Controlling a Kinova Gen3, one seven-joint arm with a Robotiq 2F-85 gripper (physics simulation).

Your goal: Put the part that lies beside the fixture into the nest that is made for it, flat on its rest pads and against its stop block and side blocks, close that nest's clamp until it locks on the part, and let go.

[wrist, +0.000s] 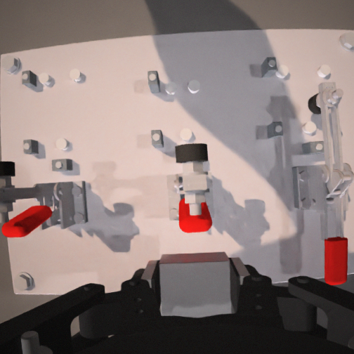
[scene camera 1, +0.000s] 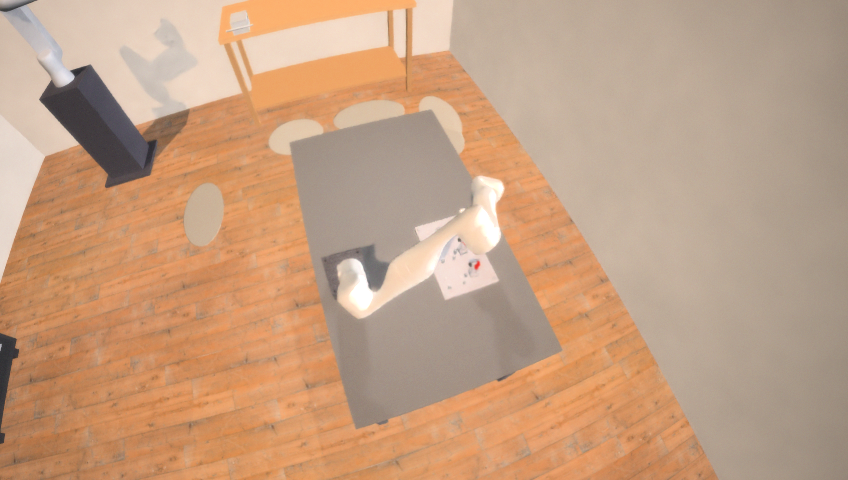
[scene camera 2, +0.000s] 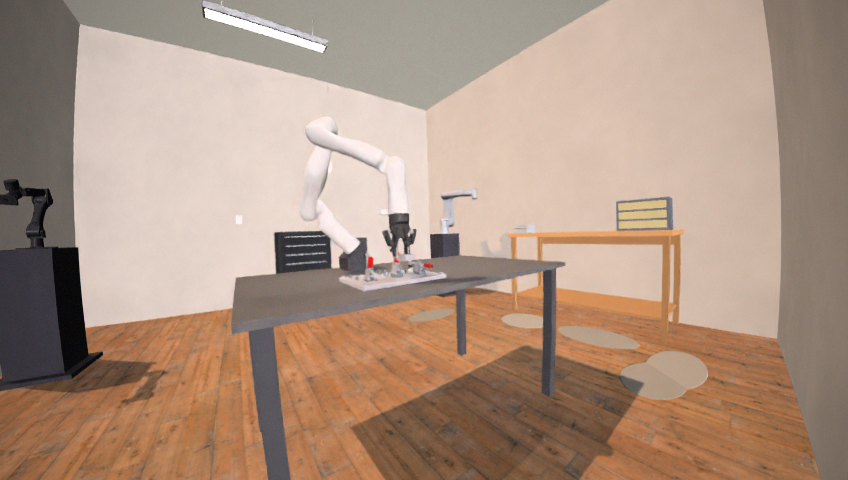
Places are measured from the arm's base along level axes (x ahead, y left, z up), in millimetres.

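Where they show: gripper, fingertip midpoint: (scene camera 2: 401, 257); arm's base, link origin: (scene camera 1: 350, 270) (scene camera 2: 353, 247).
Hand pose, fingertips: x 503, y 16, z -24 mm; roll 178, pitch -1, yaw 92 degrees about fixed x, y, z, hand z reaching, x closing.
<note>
Things, the pixels of their top centre, and the offset from my fingertips. Level surfaces: height alone.
- grey block-shaped part, top centre: (scene camera 2: 404, 254) dz +13, dx +24, dy +1 mm
- light fixture plate, top centre: (scene camera 2: 392, 276) (scene camera 1: 455, 252) dz -76, dx -74, dy -3 mm
- grey table, surface height: dz -91 mm
My gripper (scene camera 2: 400, 248) (wrist: 194, 274) is shut on a grey block-shaped part (wrist: 198, 287) (scene camera 2: 407, 258) and holds it above the near edge of the light fixture plate (wrist: 110, 110) (scene camera 1: 453, 289) (scene camera 2: 386, 285). The part's underside is hidden. In the wrist view, the middle clamp's red handle (wrist: 195, 221) is just ahead of the part. Beyond its black tip (wrist: 191, 152) are side blocks (wrist: 153, 81) (wrist: 157, 138) and round rest pads (wrist: 193, 86) (wrist: 186, 134). In scene camera 1 the arm hides the gripper.
The left nest has a stop block (wrist: 62, 165) and a clamp with a red handle (wrist: 27, 221). The right clamp's arm (wrist: 332, 125) reaches over the right nest, its red handle (wrist: 336, 261) toward me. The plate lies on a grey table (scene camera 1: 380, 178) (scene camera 2: 285, 295).
</note>
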